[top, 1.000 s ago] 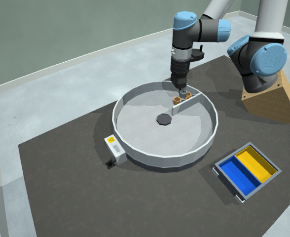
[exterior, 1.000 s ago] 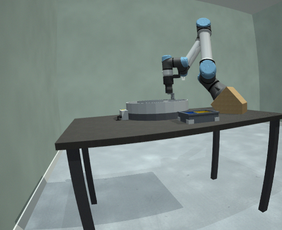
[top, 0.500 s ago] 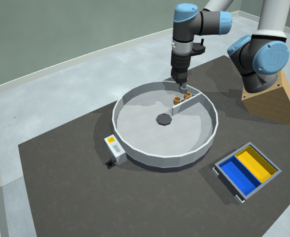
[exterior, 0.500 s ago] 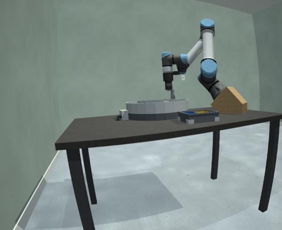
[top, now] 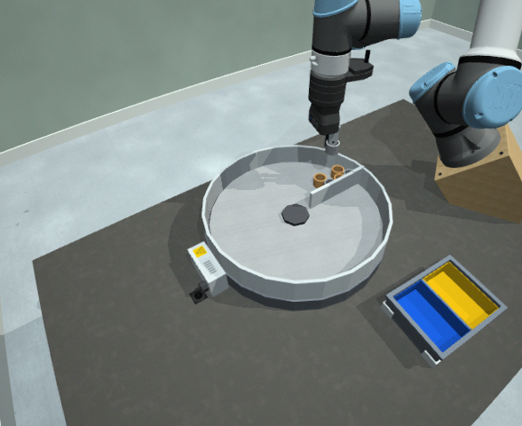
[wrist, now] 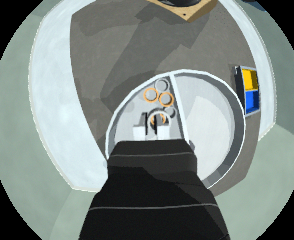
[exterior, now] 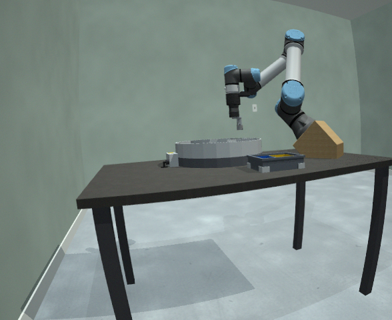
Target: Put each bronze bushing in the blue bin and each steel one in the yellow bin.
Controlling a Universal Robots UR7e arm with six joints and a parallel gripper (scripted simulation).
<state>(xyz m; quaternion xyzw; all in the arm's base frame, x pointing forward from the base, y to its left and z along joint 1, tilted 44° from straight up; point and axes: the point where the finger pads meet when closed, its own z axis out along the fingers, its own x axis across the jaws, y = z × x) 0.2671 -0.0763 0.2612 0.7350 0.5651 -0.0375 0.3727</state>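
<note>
Now: the bin 90 mm ahead of my hand, 400 mm to the left of it and 150 mm below it. The rest, counted from my hand: turntable 150 mm ahead, 40 mm to the left, 120 mm below.
</note>
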